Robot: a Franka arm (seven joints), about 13 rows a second.
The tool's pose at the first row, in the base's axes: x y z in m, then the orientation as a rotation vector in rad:
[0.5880, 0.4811, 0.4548, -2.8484, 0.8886, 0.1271]
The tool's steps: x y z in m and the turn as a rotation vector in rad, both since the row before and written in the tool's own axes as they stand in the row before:
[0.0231, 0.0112, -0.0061, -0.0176, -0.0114, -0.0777]
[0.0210, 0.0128, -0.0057, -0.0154, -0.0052, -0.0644]
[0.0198, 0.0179, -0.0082, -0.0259, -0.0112, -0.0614]
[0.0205, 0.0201, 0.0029, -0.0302, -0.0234, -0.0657]
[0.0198, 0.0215, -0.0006, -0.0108, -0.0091, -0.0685]
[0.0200, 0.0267, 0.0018, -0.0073, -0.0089, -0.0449]
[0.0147, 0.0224, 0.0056, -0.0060, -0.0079, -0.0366]
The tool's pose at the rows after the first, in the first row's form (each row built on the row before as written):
[0.6008, 0.4581, 0.4565, -2.8907, 0.7772, 0.1425]
[0.6127, 0.4359, 0.4579, -2.9246, 0.6842, 0.1494]
[0.6229, 0.4102, 0.4615, -2.9632, 0.5945, 0.1693]
[0.6336, 0.3844, 0.4541, -3.0006, 0.4954, 0.2085]
[0.6452, 0.3579, 0.4502, -3.0197, 0.3911, 0.2201]
[0.6572, 0.3274, 0.4435, -3.0298, 0.3221, 0.2321]
[0.6658, 0.3032, 0.4341, -3.0368, 0.2656, 0.2428]

